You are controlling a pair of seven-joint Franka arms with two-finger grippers.
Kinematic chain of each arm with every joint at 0, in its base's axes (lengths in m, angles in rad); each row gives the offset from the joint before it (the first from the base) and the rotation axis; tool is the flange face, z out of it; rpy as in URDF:
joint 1: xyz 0 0 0.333 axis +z
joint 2: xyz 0 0 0 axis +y
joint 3: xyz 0 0 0.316 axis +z
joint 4: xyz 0.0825 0 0 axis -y
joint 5: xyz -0.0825 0 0.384 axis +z
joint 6: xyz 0 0 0 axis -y
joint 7: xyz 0.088 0 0 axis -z
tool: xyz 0 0 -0.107 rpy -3.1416 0 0
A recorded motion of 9 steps. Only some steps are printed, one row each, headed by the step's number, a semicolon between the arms.
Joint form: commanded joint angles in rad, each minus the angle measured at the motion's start. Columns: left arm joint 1, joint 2, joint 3, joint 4, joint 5, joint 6, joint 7; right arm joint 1, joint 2, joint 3, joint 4, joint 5, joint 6, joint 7.
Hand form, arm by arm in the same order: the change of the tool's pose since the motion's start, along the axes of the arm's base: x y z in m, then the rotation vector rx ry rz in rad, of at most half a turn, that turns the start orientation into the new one. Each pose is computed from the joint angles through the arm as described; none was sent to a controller.
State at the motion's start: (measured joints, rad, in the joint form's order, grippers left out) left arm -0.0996 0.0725 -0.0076 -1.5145 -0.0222 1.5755 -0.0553; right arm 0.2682 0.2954 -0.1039 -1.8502 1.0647 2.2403 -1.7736
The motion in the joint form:
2: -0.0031 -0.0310 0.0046 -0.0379 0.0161 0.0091 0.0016; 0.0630 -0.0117 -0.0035 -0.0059 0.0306 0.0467 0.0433
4: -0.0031 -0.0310 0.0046 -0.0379 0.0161 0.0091 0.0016; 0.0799 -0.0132 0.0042 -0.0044 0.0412 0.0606 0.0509
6: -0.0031 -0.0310 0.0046 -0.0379 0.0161 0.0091 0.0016; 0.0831 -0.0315 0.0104 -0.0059 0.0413 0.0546 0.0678
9: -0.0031 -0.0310 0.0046 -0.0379 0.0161 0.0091 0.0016; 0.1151 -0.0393 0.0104 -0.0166 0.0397 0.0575 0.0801
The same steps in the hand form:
2: -0.0086 0.0034 0.0006 0.0162 -0.0040 -0.0003; -0.0070 0.0325 0.0074 0.0183 0.0028 -0.0201
4: -0.0086 0.0034 0.0006 0.0162 -0.0040 -0.0003; -0.0097 0.0462 0.0098 0.0267 0.0002 -0.0167
6: -0.0086 0.0034 0.0006 0.0162 -0.0040 -0.0003; -0.0134 0.0518 0.0205 0.0398 0.0010 -0.0141
9: -0.0086 0.0034 0.0006 0.0162 -0.0040 -0.0003; -0.0221 0.0702 0.0204 0.0397 0.0114 0.0081

